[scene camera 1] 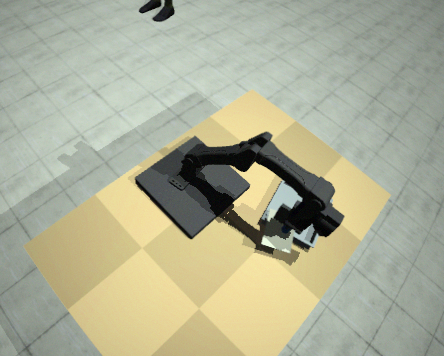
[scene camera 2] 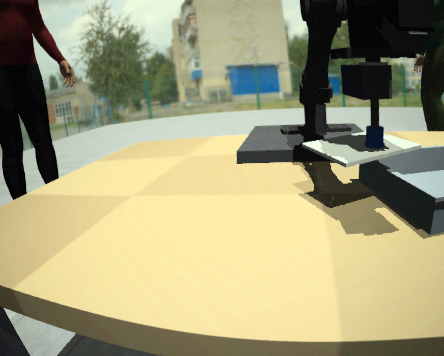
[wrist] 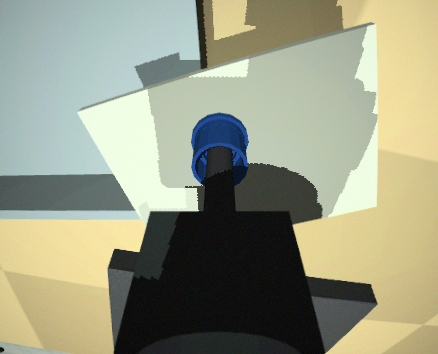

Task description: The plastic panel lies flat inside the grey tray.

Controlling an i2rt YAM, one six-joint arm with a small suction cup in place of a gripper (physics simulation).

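Frame: origin at the arm's base, x ahead, y left, z up, level; centimetres.
Seen in the pictures: hand, tool point: [scene camera 1: 284, 230] [scene camera 2: 374, 152] [wrist: 219, 130]; arm's base, link origin: [scene camera 1: 190, 169] [scene camera 2: 316, 130].
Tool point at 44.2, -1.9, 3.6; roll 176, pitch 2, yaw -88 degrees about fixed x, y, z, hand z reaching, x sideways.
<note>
Offsets run from my tool point to a thing's top centre, as dx, dy, dz. Level surfaces: height alone.
The plastic panel @[-1.5, -1.4, +1.7] [scene camera 1: 276, 244] [scene camera 2: 345, 156] [wrist: 310, 115] is a flat, pale sheet. It hangs roughly level under my blue suction cup [scene camera 1: 285, 228] [scene camera 2: 375, 145] [wrist: 220, 135], which is shut on its upper face. The grey tray @[+0.8, +13.4, -2.1] [scene camera 1: 286, 194] [scene camera 2: 407, 192] [wrist: 90, 45] stands on the table. The panel is above the tray's rim height and turned relative to the tray. In the wrist view its left part overlaps the tray and its right part is over the table. The arm hides part of the tray in scene camera 1, and the frame cuts it off in scene camera 2.
The arm's dark square base plate [scene camera 1: 185, 215] [scene camera 2: 270, 156] lies on the chequered tabletop @[dz -7.1] [scene camera 1: 200, 270] [scene camera 2: 200, 250]. Shadows of the arm and panel fall beside the tray. A person in a red top [scene camera 2: 17, 35] stands beyond the table.
</note>
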